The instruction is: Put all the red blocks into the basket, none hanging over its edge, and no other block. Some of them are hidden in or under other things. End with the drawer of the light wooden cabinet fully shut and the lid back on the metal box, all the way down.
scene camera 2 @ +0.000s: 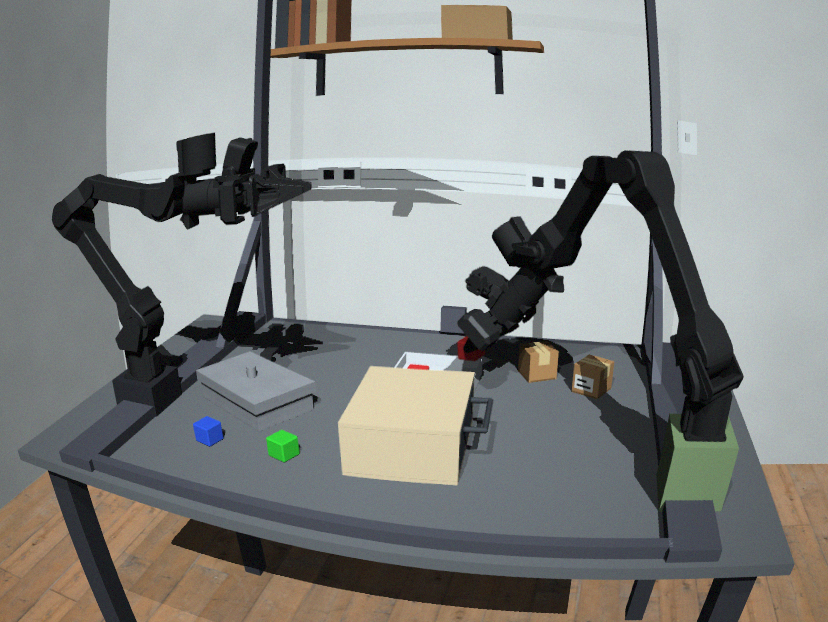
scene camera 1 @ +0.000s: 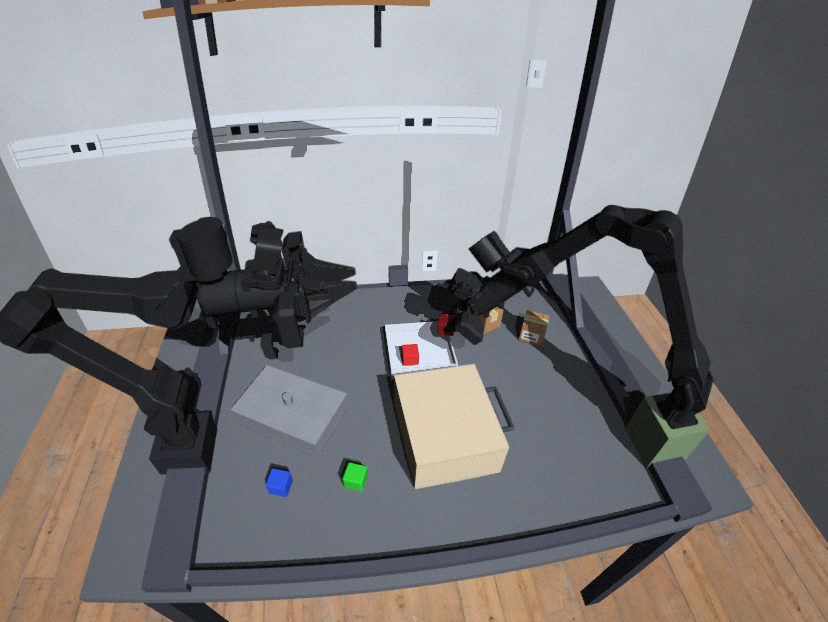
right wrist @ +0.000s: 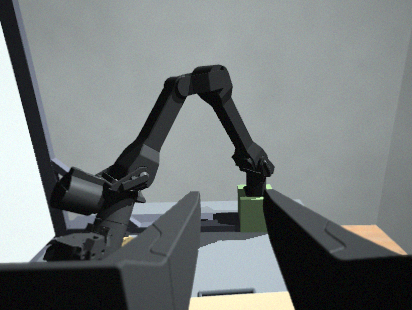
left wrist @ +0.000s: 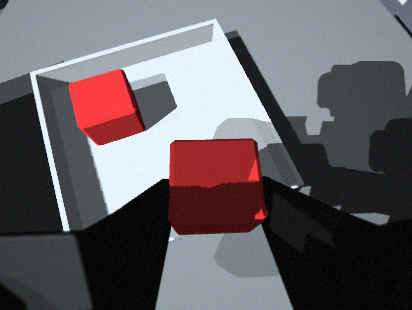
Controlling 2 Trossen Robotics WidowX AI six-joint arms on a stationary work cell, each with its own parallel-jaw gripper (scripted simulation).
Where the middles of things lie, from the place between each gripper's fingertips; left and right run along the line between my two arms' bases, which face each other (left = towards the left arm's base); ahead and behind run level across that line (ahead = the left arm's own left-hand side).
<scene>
My left hand is 1 cm short of the white basket [scene camera 1: 436, 351], 8 cm to the left of it and 9 cm above it. Round my left hand: grey lid [scene camera 1: 304, 415] (20 cm ahead, 34 cm to the right, 5 cm below); drawer [scene camera 2: 465, 430] (24 cm ahead, 2 cm to the right, 6 cm below); light wooden cabinet [scene camera 2: 402, 424] (24 cm ahead, 5 cm to the right, 6 cm below).
The grey lid is 33 cm below my right hand, 12 cm to the right of it and 5 cm behind it. Also, from my right hand: white basket (37 cm below, 24 cm behind, 15 cm to the left); then drawer (34 cm below, 20 cm to the left, 1 cm behind); then light wooden cabinet (34 cm below, 18 cm to the left, 1 cm behind).
</scene>
